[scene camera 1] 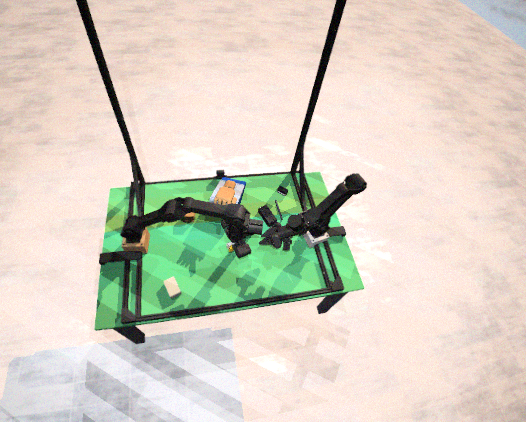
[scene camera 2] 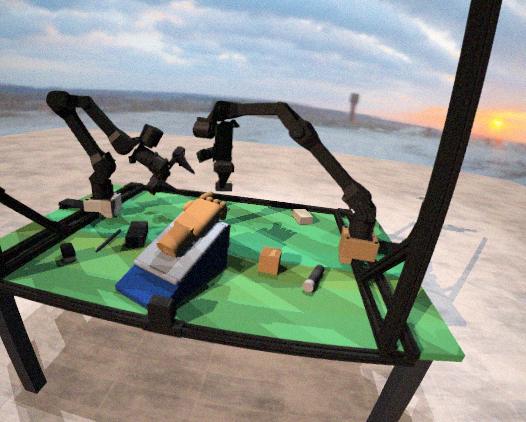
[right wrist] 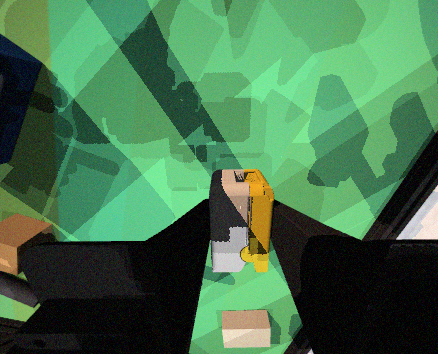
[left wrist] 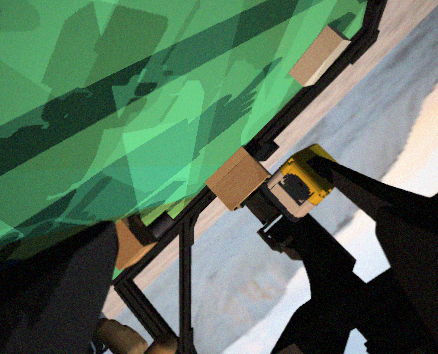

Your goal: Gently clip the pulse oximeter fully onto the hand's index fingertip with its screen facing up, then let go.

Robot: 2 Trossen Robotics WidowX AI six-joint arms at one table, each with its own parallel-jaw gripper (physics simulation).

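Places are measured from the left arm's base along level axes (x up, y right, z ahead), in metres.
Where they show: left gripper, fingertip midpoint: [scene camera 1: 260, 239] [scene camera 2: 187, 182] [left wrist: 247, 227]; right gripper, fingertip midpoint: [scene camera 1: 234, 245] [scene camera 2: 221, 187] [right wrist: 238, 205] [left wrist: 297, 178]; left arm's base, origin of the base link: [scene camera 1: 316, 231] [scene camera 2: 102, 196]; right arm's base, origin of the base link: [scene camera 1: 134, 236] [scene camera 2: 360, 234] [left wrist: 253, 193].
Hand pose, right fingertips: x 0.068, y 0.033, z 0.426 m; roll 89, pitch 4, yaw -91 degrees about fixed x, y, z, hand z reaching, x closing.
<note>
Each offset is from my right fingertips to the top centre of the thing. "spot": to the spot under its first point.
The pulse oximeter @[dx +0.021, dy -0.001, dz +0.007 m] [scene camera 1: 230, 246] [left wrist: 300, 184] [right wrist: 241, 220] is half white, half yellow. My right gripper [right wrist: 238, 205] [scene camera 2: 224, 186] is shut on it, holding it above the table beyond the hand's fingers in scene camera 2. A dark patch shows on its pale side in the left wrist view. The tan hand [scene camera 1: 226, 194] [scene camera 2: 197, 221] lies on a sloped rest, fingers pointing toward the arms; its fingers [left wrist: 120, 337] show at the left wrist view's lower left. The index fingertip is hard to single out. My left gripper [scene camera 2: 172, 180] [scene camera 1: 264, 237] is open and empty, raised beside the right one.
The rest has a white top and blue sides @[spot: dx -0.078, dy +0.362, dz -0.024 m] [scene camera 2: 205, 265]. An orange block @[dx -0.077, dy +0.291, dz +0.138 m] [scene camera 2: 269, 260] and a dark cylinder @[dx -0.100, dy +0.351, dz +0.245 m] [scene camera 2: 313, 278] lie right of it; a beige block @[dx -0.097, dy -0.050, dz +0.310 m] [scene camera 2: 302, 216] [right wrist: 246, 328] lies farther back. Left are a black box @[dx -0.092, dy +0.159, dz -0.243 m] [scene camera 2: 136, 234], pen @[dx -0.118, dy +0.186, dz -0.323 m] [scene camera 2: 108, 240] and small black object @[dx -0.095, dy +0.286, dz -0.394 m] [scene camera 2: 67, 252].
</note>
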